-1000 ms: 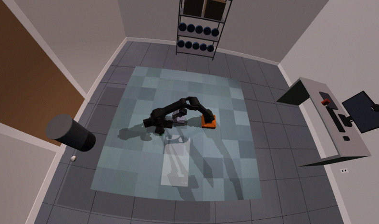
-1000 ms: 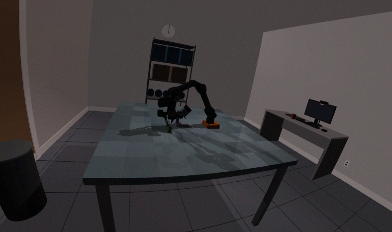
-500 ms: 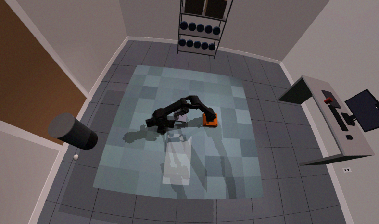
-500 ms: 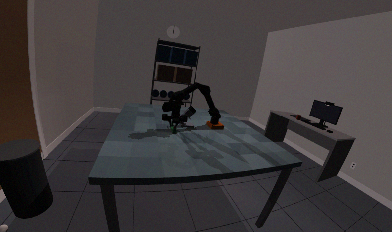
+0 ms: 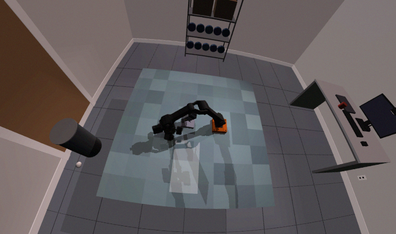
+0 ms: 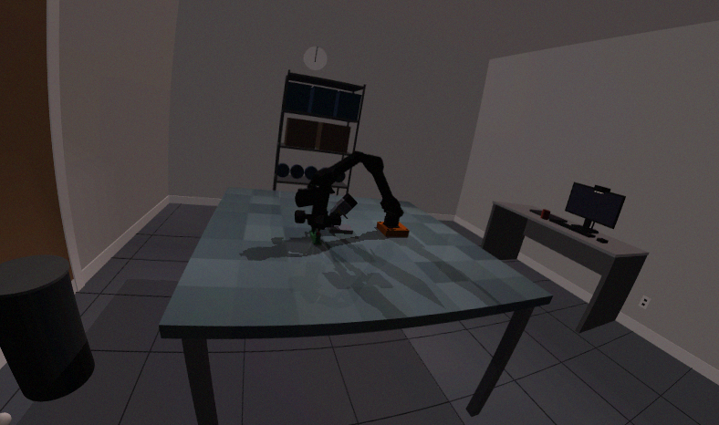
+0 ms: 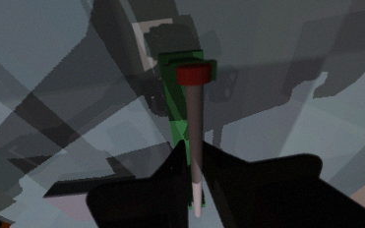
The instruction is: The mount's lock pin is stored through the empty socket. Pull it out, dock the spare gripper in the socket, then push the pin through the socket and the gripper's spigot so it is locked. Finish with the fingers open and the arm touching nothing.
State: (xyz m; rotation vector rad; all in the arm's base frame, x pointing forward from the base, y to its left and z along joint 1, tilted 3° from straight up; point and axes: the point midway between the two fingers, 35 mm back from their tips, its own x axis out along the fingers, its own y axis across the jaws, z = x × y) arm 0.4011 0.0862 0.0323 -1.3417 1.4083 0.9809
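Now: the green bracket 10 mm to the left of my gripper tip and 10 mm above it. Also, from my gripper tip: grey mount (120 mm behind, 90 mm to the right, 40 mm above); spare gripper (140 mm behind, 90 mm to the right, 110 mm above).
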